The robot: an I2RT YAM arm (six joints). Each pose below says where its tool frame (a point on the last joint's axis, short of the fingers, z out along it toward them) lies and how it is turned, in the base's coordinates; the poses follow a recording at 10 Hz.
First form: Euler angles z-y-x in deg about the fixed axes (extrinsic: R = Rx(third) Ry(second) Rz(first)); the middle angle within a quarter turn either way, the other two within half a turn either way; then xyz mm.
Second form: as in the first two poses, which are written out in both.
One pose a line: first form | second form
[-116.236 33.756 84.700 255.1 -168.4 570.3] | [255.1 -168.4 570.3 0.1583 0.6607 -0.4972 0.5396]
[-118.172 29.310 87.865 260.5 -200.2 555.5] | [260.5 -200.2 555.5 0.1885 0.6695 -0.5076 0.5085]
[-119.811 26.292 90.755 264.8 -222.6 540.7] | [264.8 -222.6 540.7 0.2093 0.6798 -0.5106 0.4830]
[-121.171 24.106 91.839 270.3 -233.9 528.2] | [270.3 -233.9 528.2 0.2185 0.6833 -0.5190 0.4648]
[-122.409 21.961 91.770 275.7 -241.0 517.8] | [275.7 -241.0 517.8 0.2233 0.6815 -0.5330 0.4490]
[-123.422 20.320 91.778 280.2 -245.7 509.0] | [280.2 -245.7 509.0 0.2268 0.6805 -0.5433 0.4362]
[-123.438 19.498 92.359 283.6 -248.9 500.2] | [283.6 -248.9 500.2 0.2337 0.6818 -0.5431 0.4309]
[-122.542 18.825 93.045 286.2 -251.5 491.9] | [286.2 -251.5 491.9 0.2454 0.6818 -0.5382 0.4303]
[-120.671 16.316 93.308 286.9 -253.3 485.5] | [286.9 -253.3 485.5 0.2716 0.6737 -0.5393 0.4259]
